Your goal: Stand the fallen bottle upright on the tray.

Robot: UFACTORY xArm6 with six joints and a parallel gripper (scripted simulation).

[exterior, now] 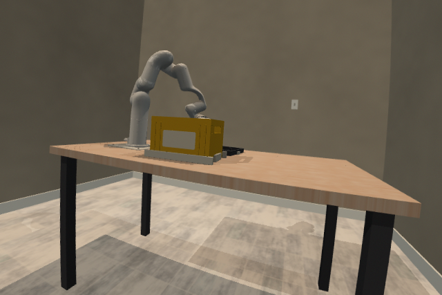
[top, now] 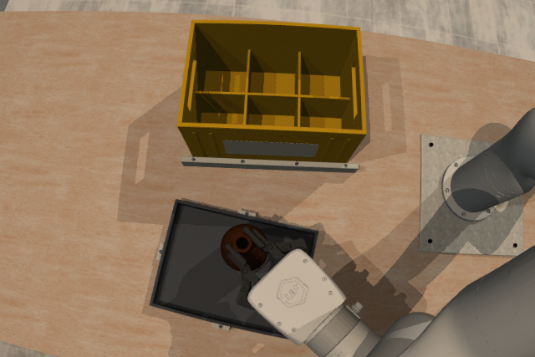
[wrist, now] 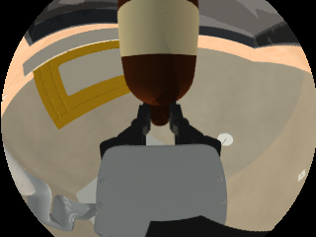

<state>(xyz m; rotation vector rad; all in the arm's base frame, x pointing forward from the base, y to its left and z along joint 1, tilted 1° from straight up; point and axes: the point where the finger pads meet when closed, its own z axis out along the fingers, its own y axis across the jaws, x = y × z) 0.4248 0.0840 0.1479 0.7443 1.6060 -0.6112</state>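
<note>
My hand is 60 mm above the brown bottle. Also, from my hand: yellow crate 60 mm behind, 250 mm to the right, 60 mm below; dark tray 30 mm ahead, 30 mm to the left, 130 mm below.
</note>
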